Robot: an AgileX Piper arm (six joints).
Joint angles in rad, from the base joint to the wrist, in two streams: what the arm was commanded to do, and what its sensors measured. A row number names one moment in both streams.
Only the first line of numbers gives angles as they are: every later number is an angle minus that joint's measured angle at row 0.
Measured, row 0:
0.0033, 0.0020, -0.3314, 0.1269, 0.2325, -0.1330
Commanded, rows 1 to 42:
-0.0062, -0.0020, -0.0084, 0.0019, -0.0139, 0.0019
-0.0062, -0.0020, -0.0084, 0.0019, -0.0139, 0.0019
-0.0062, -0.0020, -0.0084, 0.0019, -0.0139, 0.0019
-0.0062, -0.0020, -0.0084, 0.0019, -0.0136, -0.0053
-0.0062, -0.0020, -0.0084, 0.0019, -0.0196, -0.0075
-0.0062, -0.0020, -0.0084, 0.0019, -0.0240, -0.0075
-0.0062, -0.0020, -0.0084, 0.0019, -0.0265, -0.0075
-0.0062, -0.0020, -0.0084, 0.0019, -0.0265, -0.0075
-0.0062, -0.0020, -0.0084, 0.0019, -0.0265, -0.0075
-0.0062, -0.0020, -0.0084, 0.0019, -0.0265, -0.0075
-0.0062, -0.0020, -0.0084, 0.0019, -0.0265, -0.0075
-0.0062, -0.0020, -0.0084, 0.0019, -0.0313, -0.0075
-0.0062, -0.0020, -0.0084, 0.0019, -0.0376, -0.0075
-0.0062, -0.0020, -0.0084, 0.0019, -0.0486, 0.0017
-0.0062, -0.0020, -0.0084, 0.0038, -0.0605, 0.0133
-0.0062, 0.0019, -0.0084, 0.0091, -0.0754, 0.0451
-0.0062, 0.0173, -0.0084, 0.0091, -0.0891, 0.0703
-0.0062, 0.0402, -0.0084, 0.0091, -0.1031, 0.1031
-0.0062, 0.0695, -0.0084, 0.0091, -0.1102, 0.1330
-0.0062, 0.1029, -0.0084, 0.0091, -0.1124, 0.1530
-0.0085, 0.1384, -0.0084, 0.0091, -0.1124, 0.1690
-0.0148, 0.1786, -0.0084, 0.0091, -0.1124, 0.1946
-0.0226, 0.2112, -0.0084, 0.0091, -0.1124, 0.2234
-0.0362, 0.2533, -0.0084, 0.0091, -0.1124, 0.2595
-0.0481, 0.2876, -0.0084, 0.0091, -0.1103, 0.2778
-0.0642, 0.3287, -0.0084, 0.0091, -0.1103, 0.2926
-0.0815, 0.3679, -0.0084, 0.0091, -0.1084, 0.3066
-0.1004, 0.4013, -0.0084, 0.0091, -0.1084, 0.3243
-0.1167, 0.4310, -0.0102, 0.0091, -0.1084, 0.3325
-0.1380, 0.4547, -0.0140, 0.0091, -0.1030, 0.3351
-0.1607, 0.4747, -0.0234, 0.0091, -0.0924, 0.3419
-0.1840, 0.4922, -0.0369, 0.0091, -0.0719, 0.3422
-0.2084, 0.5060, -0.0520, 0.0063, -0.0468, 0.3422
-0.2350, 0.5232, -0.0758, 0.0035, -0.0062, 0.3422
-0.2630, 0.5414, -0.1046, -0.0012, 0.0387, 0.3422
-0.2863, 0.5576, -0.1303, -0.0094, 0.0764, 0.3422
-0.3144, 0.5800, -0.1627, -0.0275, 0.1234, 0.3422
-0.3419, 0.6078, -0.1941, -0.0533, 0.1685, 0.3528
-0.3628, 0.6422, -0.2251, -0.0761, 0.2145, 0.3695
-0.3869, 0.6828, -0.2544, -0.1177, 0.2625, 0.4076
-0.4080, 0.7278, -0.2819, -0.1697, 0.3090, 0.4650
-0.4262, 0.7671, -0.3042, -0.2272, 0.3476, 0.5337
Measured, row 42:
-0.3530, 0.6372, -0.2202, -0.0685, 0.1780, 0.3787
